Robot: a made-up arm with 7 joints. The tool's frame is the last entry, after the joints. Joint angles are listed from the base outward. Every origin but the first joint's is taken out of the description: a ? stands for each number. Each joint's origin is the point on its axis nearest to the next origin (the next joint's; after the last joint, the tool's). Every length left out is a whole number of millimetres.
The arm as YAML. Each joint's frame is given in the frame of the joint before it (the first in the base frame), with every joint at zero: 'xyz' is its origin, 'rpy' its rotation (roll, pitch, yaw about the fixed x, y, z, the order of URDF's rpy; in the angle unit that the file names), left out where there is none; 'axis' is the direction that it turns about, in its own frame. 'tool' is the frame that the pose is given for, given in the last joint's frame.
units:
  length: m
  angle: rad
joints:
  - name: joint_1
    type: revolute
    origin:
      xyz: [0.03, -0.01, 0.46]
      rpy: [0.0, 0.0, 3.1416]
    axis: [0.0, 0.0, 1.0]
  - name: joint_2
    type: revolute
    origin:
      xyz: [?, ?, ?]
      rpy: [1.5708, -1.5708, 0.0]
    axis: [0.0, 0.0, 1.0]
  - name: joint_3
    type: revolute
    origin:
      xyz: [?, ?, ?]
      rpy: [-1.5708, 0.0, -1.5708]
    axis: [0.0, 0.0, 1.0]
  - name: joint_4
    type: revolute
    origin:
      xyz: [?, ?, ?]
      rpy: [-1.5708, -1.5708, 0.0]
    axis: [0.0, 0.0, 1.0]
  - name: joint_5
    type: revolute
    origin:
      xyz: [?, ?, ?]
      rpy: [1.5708, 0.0, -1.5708]
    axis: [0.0, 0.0, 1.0]
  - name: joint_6
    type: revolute
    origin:
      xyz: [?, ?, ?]
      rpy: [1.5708, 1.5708, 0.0]
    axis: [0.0, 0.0, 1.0]
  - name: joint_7
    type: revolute
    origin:
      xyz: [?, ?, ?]
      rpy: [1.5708, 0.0, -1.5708]
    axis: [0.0, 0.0, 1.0]
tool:
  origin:
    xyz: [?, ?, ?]
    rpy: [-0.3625, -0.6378, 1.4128]
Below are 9 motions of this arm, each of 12 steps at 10 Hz.
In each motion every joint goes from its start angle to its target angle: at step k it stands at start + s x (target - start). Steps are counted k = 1, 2, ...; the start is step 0. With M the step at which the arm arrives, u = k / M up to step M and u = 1 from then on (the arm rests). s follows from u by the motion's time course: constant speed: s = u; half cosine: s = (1 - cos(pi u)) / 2; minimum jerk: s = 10 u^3 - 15 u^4 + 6 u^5.
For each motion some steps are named. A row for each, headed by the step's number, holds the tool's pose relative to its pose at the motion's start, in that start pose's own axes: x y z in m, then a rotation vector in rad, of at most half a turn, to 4 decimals.
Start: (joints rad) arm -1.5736 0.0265 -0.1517 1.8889 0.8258 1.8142 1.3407
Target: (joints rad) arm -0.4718 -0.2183 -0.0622 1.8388 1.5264 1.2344 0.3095
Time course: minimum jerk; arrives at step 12
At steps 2, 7, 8, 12:
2: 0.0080 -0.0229 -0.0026 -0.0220 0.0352 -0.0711
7: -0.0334 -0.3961 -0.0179 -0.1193 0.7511 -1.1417
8: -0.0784 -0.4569 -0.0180 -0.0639 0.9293 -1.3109
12: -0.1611 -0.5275 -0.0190 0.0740 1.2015 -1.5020

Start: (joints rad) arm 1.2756 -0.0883 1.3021 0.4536 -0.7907 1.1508 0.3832
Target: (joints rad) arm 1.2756 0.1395 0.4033 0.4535 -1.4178 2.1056 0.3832
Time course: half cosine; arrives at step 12
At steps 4, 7, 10, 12:
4: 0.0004 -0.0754 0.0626 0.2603 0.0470 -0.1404
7: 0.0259 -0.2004 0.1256 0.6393 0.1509 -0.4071
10: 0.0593 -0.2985 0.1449 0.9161 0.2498 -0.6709
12: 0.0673 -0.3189 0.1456 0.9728 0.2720 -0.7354

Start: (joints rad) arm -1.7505 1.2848 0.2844 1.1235 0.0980 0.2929 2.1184
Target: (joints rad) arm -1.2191 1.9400 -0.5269 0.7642 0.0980 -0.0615 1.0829
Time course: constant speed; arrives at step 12
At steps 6, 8, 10, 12:
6: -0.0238 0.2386 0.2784 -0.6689 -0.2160 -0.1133
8: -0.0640 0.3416 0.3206 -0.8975 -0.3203 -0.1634
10: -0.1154 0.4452 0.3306 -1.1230 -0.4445 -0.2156
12: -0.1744 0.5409 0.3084 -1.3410 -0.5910 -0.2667

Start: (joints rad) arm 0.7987 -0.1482 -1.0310 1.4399 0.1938 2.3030 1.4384
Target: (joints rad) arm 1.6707 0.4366 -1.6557 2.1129 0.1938 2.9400 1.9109
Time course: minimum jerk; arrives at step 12
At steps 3, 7, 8, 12:
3: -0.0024 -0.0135 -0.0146 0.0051 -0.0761 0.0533
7: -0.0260 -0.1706 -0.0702 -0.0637 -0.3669 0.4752
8: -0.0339 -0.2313 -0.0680 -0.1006 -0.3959 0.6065
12: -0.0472 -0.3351 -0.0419 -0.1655 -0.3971 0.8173

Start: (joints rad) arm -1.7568 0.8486 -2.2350 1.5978 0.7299 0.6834 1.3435
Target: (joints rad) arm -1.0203 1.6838 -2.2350 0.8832 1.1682 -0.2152 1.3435
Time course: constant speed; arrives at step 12
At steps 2, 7, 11, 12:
2: -0.0249 -0.0624 -0.0535 0.0025 0.1550 0.0172
7: -0.1412 -0.1485 -0.1781 0.0257 0.5567 0.1550
11: -0.2686 -0.1466 -0.2489 0.0723 0.8824 0.3711
12: -0.3028 -0.1377 -0.2604 0.0893 0.9615 0.4411

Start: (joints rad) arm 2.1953 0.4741 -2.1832 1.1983 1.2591 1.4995 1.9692
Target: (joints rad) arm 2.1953 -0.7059 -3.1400 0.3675 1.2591 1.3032 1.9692
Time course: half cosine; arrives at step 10
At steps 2, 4, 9, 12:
2: 0.0237 0.0962 -0.0353 0.1840 -0.0307 0.0619
4: 0.0831 0.3573 -0.0188 0.6546 -0.1613 0.2536
9: 0.0270 0.6656 0.4899 1.6952 -0.7717 0.9028
12: 0.0168 0.6619 0.5112 1.7295 -0.8024 0.9325

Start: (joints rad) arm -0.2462 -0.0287 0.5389 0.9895 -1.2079 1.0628 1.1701
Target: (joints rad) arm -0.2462 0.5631 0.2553 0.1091 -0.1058 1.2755 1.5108
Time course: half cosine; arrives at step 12
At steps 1, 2, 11, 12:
1: 0.0099 -0.0108 -0.0013 0.0278 0.0133 -0.0178
2: 0.0371 -0.0432 -0.0066 0.1097 0.0495 -0.0717
11: 0.0187 -0.5855 -0.3064 1.4397 -0.0951 -1.4466
12: 0.0106 -0.5904 -0.3123 1.4554 -0.1139 -1.4776

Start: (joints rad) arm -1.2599 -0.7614 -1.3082 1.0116 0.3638 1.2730 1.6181
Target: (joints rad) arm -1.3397 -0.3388 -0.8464 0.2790 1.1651 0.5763 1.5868
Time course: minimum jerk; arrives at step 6
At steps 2, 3, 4, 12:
2: 0.0459 -0.0446 0.0664 0.0582 -0.0244 0.0324
3: 0.0890 -0.0690 0.1810 0.1324 -0.0747 0.1668
4: 0.0969 -0.0500 0.3084 0.1676 -0.1274 0.3993
12: 0.0738 -0.0135 0.3977 0.1512 -0.1586 0.6182

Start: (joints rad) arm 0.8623 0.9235 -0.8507 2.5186 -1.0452 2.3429 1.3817
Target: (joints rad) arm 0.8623 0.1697 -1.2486 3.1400 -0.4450 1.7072 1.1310
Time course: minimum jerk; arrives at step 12
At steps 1, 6, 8, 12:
1: -0.0004 0.0024 0.0024 0.0052 0.0056 -0.0001
6: -0.0492 0.1771 0.2873 0.4693 0.5210 0.1733
8: -0.0843 0.2078 0.4869 0.6845 0.7466 0.4350
12: -0.1138 0.1917 0.6319 0.8011 0.8495 0.6829

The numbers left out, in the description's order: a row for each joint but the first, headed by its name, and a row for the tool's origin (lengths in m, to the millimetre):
joint_2: 0.03 -0.05 0.0
joint_3: 0.28 -0.02 0.0
joint_4: -0.07 0.01 0.0
joint_5: -0.44 -0.13 0.0
joint_6: -0.02 0.01 0.0
joint_7: -0.11 0.06 0.0
tool: 0.03 0.02 0.0

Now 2 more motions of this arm.
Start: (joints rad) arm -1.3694 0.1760 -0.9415 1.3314 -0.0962 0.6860 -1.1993
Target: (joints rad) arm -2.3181 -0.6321 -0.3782 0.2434 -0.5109 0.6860 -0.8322
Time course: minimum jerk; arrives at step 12
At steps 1, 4, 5, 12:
1: 0.0021 -0.0018 -0.0007 0.0022 0.0026 0.0043
4: 0.0843 -0.0520 -0.0366 0.0781 0.0928 0.1583
5: 0.1330 -0.0660 -0.0654 0.1174 0.1378 0.2399
12: 0.3116 -0.0250 -0.1964 0.3170 0.2500 0.3830

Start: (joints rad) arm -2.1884 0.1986 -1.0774 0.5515 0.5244 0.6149 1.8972
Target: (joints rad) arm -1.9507 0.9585 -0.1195 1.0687 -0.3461 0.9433 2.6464
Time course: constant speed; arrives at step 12
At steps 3, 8, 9, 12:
3: -0.0175 -0.1183 0.0299 -0.4140 0.0304 -0.0355
8: -0.0634 -0.2745 0.1971 -1.0644 0.1391 -0.0783
9: -0.0753 -0.2936 0.2434 -1.1814 0.1727 -0.0927
12: -0.1172 -0.3208 0.3951 -1.4903 0.2934 -0.1636

